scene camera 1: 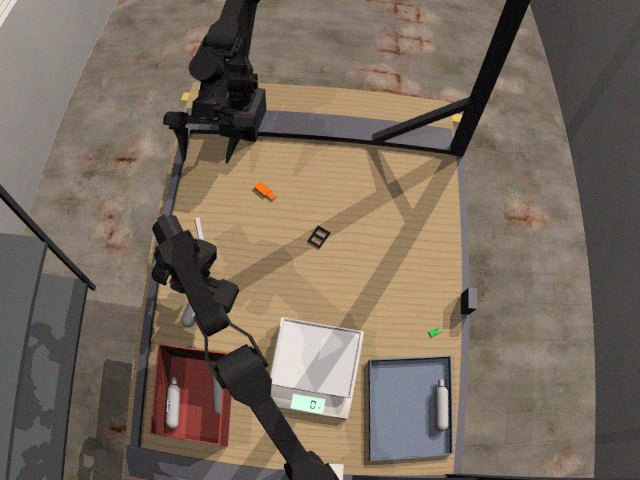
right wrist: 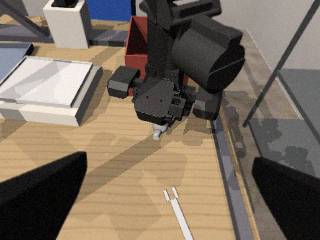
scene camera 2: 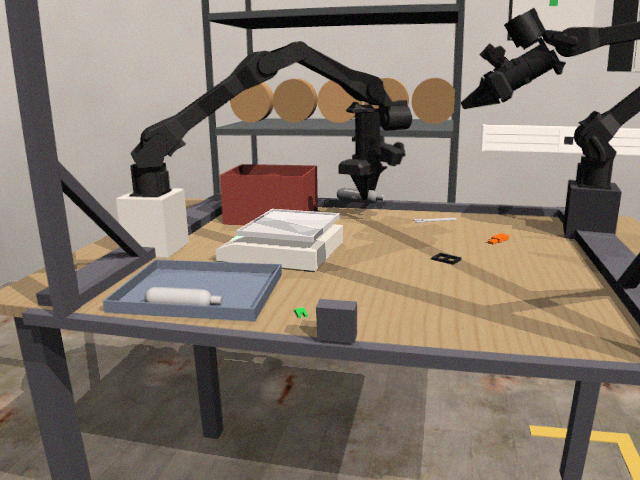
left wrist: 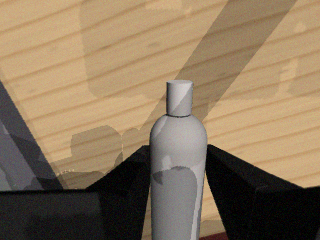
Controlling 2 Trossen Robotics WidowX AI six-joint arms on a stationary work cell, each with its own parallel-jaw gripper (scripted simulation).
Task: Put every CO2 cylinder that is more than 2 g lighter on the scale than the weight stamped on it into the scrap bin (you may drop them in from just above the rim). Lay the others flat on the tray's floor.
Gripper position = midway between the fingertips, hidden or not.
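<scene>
My left gripper (scene camera 2: 367,198) is visible to me, and so is my right gripper (scene camera 1: 204,162). There is a blue-grey tray (scene camera 1: 402,425), which I also find in the other scene view (scene camera 2: 240,284), while in the left wrist view the tray is out of frame. A white scale (scene camera 1: 285,398) (scene camera 2: 308,256) is here too, and in the left wrist view the scale is out of frame. I can see a red scrap bin as well, at (scene camera 1: 197,420) and at (scene camera 2: 245,195).
</scene>
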